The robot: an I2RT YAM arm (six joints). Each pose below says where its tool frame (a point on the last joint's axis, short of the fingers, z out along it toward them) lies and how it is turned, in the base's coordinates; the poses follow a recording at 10 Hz.
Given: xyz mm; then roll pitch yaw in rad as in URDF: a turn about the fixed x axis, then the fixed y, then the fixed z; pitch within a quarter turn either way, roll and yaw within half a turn.
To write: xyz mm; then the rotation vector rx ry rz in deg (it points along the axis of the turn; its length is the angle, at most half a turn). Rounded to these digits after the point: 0 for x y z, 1 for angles.
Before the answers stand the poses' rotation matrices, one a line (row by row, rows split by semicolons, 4 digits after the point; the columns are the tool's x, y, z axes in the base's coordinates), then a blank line. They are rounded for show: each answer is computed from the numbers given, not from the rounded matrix.
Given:
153, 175, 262, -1.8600, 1.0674, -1.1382
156, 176, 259, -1.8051, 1.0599, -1.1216
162, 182, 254, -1.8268, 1.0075, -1.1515
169, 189, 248, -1.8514, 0.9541, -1.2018
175, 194, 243, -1.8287, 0.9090, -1.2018
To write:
0.2022 -0.6109 0.7654; -0.4380 0.6427 0.6286; -0.8759 -0.4624 -0.1376
0.2123 -0.5776 0.7882; -0.4405 0.6635 0.6048; -0.8723 -0.4756 -0.1135
0.2174 -0.5643 0.7964; -0.4877 0.6440 0.5894; -0.8455 -0.5166 -0.1352
0.2086 -0.5410 0.8147; -0.5394 0.6312 0.5573; -0.8158 -0.5557 -0.1602
0.2217 -0.5130 0.8293; -0.5732 0.6195 0.5364; -0.7889 -0.5942 -0.1567

153, 175, 262, -54.3, 81.6, 8.6
156, 176, 259, -52.7, 81.0, 6.7
162, 182, 254, -54.6, 81.1, 3.8
169, 189, 248, -55.9, 81.9, 0.1
175, 194, 243, -56.7, 81.2, -3.0

